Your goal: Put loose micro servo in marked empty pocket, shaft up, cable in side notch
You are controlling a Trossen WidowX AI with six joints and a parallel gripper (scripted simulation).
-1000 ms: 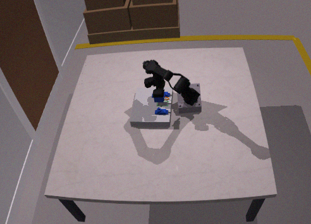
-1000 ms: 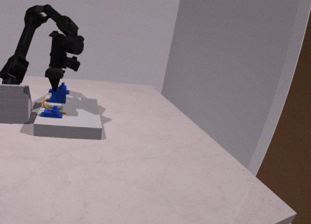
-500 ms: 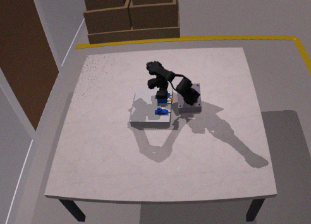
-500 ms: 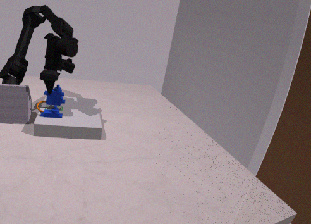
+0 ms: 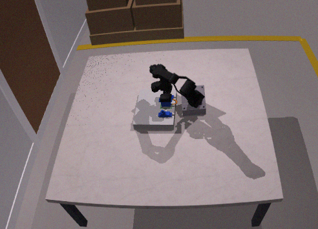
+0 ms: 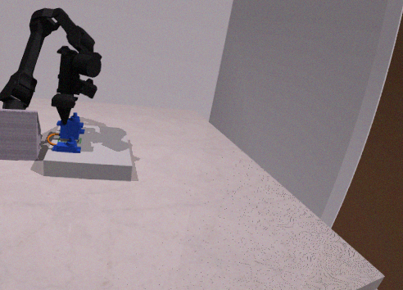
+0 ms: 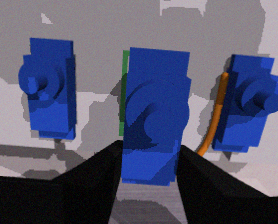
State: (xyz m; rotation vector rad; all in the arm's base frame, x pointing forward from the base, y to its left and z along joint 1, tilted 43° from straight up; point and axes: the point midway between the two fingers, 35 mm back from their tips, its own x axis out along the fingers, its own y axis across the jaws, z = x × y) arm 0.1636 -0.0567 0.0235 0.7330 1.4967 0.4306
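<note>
My gripper tip is now 120 mm short of the grey deck, 20 mm to the left of it and 80 mm above it.
</note>
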